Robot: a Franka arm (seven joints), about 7 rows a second.
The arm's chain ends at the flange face. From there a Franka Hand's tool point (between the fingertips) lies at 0.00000 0.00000 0.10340 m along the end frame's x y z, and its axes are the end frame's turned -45 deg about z.
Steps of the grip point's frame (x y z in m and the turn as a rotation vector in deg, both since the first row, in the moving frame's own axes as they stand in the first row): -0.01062 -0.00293 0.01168 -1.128 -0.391 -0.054; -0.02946 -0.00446 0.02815 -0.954 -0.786 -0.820; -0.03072 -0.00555 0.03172 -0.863 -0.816 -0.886; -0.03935 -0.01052 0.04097 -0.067 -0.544 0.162; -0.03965 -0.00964 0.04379 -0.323 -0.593 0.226; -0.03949 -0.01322 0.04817 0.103 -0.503 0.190; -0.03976 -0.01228 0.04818 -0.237 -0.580 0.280
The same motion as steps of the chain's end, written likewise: -0.01052 0.00350 0.01170 -1.074 0.521 -0.054; -0.02422 0.01546 0.02817 -1.230 0.119 -0.820; -0.02572 0.01566 0.03174 -1.187 0.033 -0.886; -0.03465 0.01961 0.04097 -0.432 -0.337 0.162; -0.03451 0.02005 0.04380 -0.648 -0.191 0.226; -0.03650 0.01807 0.04817 -0.283 -0.429 0.190; -0.03636 0.01839 0.04819 -0.578 -0.243 0.280
